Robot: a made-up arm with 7 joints.
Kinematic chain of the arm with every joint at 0, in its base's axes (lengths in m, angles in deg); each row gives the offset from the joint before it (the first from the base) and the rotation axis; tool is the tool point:
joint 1: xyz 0 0 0.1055 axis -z
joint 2: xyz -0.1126 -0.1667 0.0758 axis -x
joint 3: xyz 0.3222 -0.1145 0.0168 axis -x
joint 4: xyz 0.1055 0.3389 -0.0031 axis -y
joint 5: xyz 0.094 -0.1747 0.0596 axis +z
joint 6: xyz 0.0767 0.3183 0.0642 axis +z
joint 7: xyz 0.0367 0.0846 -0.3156 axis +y
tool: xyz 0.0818 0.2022 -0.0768
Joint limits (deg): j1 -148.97..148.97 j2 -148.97..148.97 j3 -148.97..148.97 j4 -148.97..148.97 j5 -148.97..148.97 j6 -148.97..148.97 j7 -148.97..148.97
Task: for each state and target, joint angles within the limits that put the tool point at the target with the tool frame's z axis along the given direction. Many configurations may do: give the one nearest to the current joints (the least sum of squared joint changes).
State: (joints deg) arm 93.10 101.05 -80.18 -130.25 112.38 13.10 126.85
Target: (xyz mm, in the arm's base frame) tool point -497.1 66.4 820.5 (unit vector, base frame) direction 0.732 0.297 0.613
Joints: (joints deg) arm 131.16 67.88 -111.91 -106.78 84.12 4.33 136.99
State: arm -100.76 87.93 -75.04 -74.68 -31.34 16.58 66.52
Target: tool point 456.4 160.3 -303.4 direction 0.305 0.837 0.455
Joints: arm -121.49 107.15 -56.22 -99.63 -70.30 -8.40 53.91
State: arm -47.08 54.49 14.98 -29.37 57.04 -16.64 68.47
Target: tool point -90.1 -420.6 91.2 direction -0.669 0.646 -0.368
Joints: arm -12.74 34.34 10.46 -8.82 97.45 26.59 78.15
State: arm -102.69 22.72 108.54 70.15 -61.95 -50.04 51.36
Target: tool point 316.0 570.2 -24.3 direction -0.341 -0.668 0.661
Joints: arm -47.03 27.45 113.07 88.40 -82.03 -76.39 45.32
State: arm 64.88 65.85 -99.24 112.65 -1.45 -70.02 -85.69
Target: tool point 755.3 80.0 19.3 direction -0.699 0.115 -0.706
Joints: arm 44.19 97.48 -68.12 86.56 33.09 -32.64 -57.90
